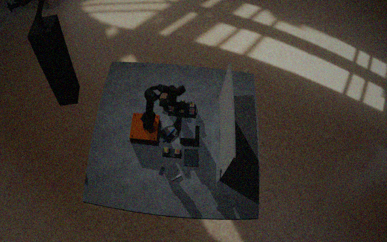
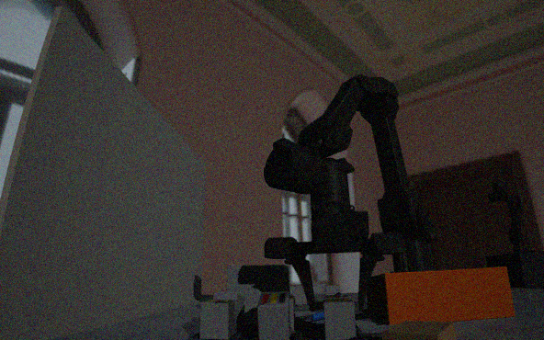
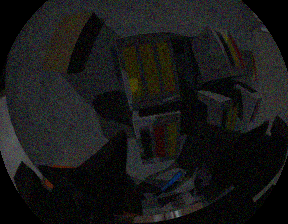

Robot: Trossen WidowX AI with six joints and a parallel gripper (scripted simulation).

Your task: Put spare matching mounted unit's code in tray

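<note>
The spare block is 10 mm above my gripper tip. From my gripper tip the other things lie so: dark square tray (390 mm to the right, 100 mm ahead, 30 mm below); then tan block (130 mm to the left, 50 mm behind, 20 mm below); then mounted unit (190 mm to the right, 100 mm ahead, 20 mm above).
</note>
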